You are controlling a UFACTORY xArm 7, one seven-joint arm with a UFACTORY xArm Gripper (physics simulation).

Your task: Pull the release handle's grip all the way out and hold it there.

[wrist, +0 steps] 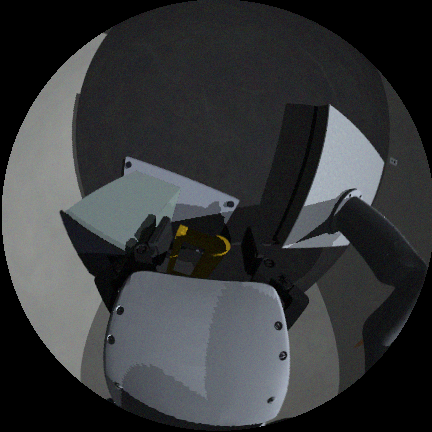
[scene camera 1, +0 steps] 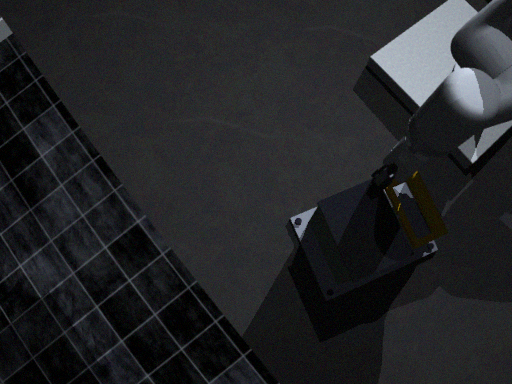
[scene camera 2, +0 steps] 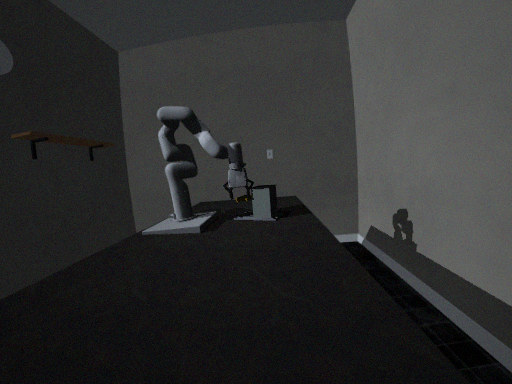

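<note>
The release handle's yellow grip [scene camera 1: 430, 205] [scene camera 2: 243, 198] [wrist: 212, 260] is a rectangular loop beside the box-shaped housing [scene camera 1: 357, 225] [scene camera 2: 261, 202] [wrist: 125, 205]. The housing stands on a pale bolted plate [scene camera 1: 304, 220] [scene camera 2: 242, 218] [wrist: 200, 192]. My gripper [scene camera 2: 240, 194] [wrist: 207, 231] is open and points down, with its fingers on either side of the grip. In the wrist view one finger is between the housing and the grip, and the other is beyond the grip's outer side with a gap. The gripper body hides the grip's near end there. In scene camera 1 the arm hides most of the gripper.
The arm's white base block [scene camera 1: 420, 55] [scene camera 2: 175, 225] [wrist: 345, 165] is on the side of the grip away from the housing. A wooden wall shelf [scene camera 2: 65, 140] is at the left in scene camera 2. Dark tiled floor [scene camera 1: 100, 250] lies beyond the table edge.
</note>
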